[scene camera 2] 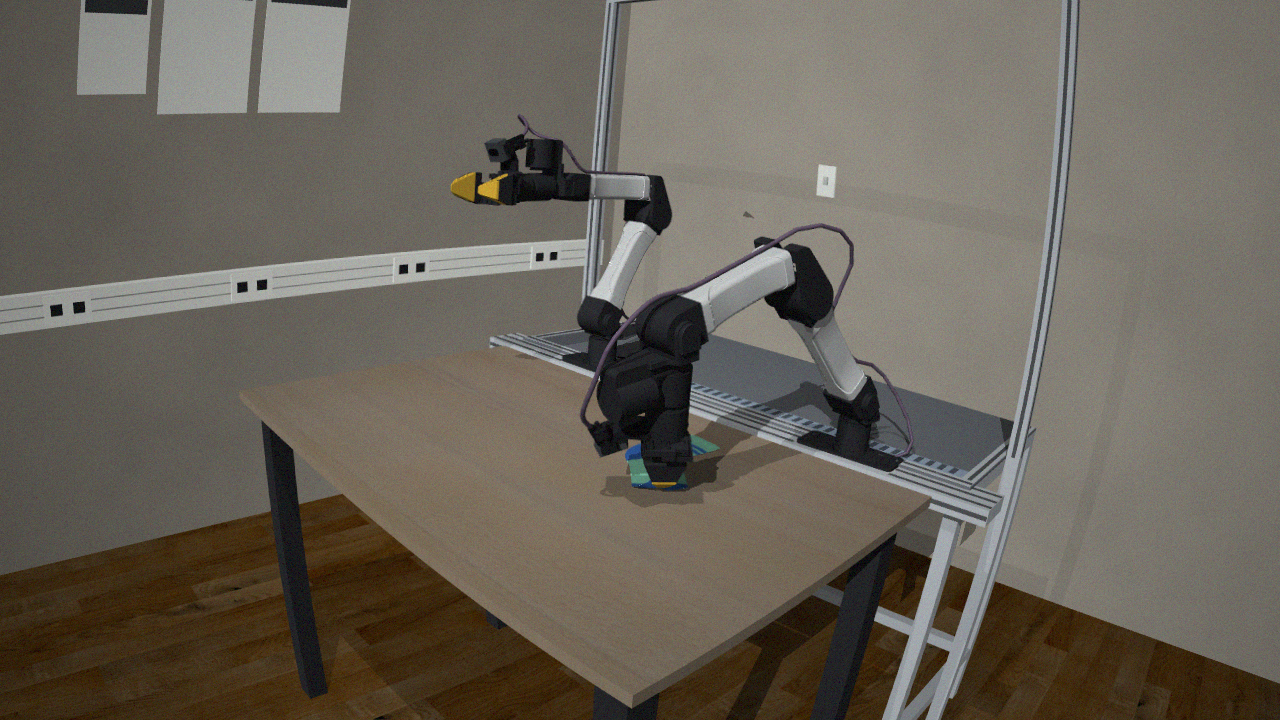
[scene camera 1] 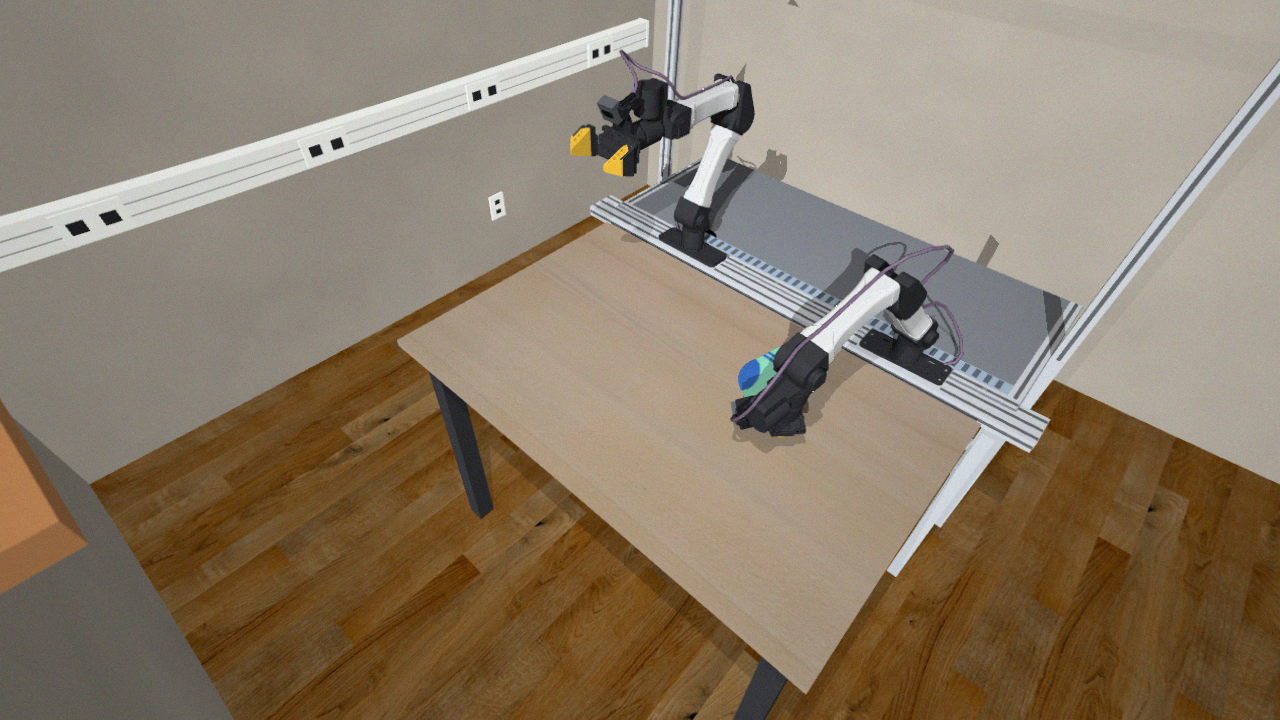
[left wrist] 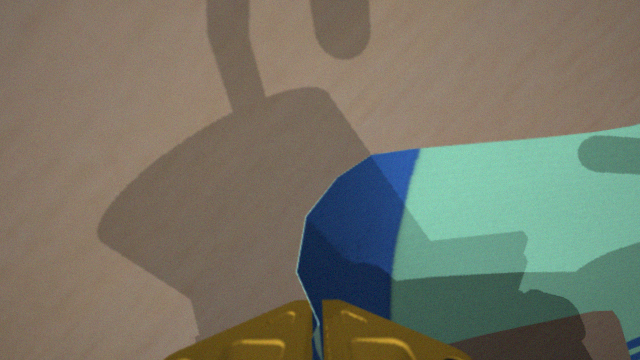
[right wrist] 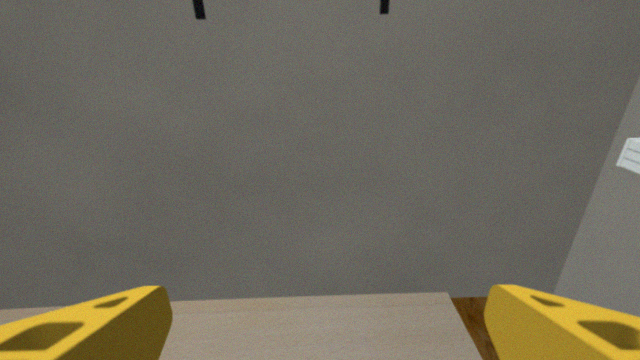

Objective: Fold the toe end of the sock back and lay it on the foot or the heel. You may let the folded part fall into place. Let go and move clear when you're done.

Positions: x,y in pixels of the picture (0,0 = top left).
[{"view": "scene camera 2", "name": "left gripper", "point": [661,486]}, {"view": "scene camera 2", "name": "right gripper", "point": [464,188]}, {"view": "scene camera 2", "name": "mint-green sock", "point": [639,477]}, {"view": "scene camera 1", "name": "right gripper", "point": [587,160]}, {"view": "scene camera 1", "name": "mint-green sock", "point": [753,377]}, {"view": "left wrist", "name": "left gripper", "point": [317,315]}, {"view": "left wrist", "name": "mint-green sock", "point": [454,242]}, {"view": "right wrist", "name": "right gripper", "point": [327,299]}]
